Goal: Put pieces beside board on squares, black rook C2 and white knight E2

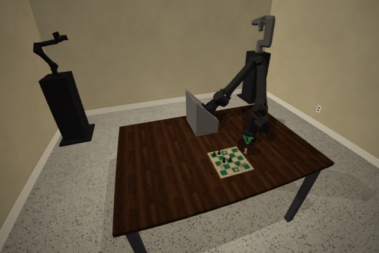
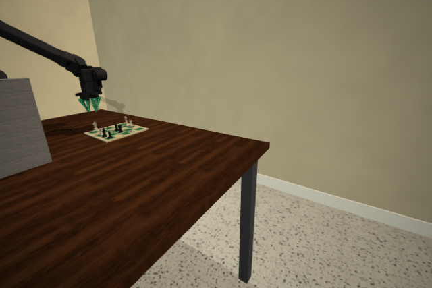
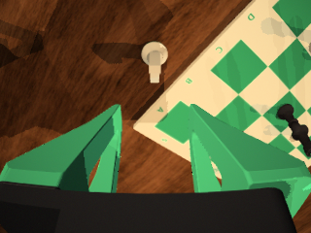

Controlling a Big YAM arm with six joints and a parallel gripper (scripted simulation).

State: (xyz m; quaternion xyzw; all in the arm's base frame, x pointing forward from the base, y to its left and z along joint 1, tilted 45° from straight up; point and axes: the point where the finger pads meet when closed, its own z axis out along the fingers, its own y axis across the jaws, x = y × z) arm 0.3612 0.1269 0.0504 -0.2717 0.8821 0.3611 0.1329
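The white knight lies 90 mm below my hand. The rest, counted from my hand: black rook (20 mm ahead, 180 mm to the right, 80 mm below); green-and-cream chessboard (30 mm ahead, 140 mm to the right, 100 mm below).
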